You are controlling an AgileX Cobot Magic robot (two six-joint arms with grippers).
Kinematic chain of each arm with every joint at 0, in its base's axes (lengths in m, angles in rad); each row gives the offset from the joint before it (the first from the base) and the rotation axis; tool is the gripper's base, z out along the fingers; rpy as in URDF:
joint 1: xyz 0 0 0.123 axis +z
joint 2: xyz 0 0 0 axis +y
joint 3: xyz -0.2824 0 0.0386 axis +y
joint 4: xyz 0.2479 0 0.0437 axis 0.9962 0 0.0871
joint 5: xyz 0 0 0 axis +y
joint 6: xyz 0.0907 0 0.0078 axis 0.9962 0 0.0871
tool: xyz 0 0 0 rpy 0 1.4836 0
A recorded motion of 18 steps. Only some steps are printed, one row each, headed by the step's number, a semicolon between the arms.
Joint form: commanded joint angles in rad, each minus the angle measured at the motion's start. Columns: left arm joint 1, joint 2, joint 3, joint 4, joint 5, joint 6; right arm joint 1, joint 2, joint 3, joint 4, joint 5, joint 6.
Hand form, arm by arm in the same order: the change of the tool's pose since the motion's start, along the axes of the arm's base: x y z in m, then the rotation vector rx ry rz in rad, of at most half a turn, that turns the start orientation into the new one. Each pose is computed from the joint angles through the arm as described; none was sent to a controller.
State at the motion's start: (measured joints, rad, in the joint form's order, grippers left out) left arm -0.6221 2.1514 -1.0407 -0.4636 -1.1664 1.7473; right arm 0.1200 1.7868 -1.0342 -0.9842 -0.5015 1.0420
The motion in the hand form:
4: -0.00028 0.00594 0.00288 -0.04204 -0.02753 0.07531; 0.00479 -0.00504 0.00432 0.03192 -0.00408 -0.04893
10: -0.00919 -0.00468 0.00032 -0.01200 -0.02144 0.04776; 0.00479 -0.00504 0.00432 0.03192 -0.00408 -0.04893
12: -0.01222 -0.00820 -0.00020 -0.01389 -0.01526 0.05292; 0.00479 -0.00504 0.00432 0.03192 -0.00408 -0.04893
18: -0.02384 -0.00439 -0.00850 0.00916 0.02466 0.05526; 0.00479 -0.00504 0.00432 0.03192 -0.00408 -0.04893
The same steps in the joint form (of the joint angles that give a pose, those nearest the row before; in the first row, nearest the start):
4: -0.0048 0.0001 0.0009 -0.0778 -0.0546 -0.0001; -0.0085 0.0016 -0.0147 0.0551 0.0136 -0.0064
10: -0.0390 0.0001 0.0117 -0.0822 -0.0546 0.0259; -0.0085 0.0016 -0.0147 0.0551 0.0136 -0.0064
12: -0.0543 0.0001 0.0117 -0.1050 -0.0546 0.0330; -0.0085 0.0016 -0.0147 0.0551 0.0136 -0.0064
18: -0.0683 -0.0107 0.0675 -0.1236 -0.0546 0.0337; -0.0085 0.0016 -0.0147 0.0551 0.0136 -0.0064

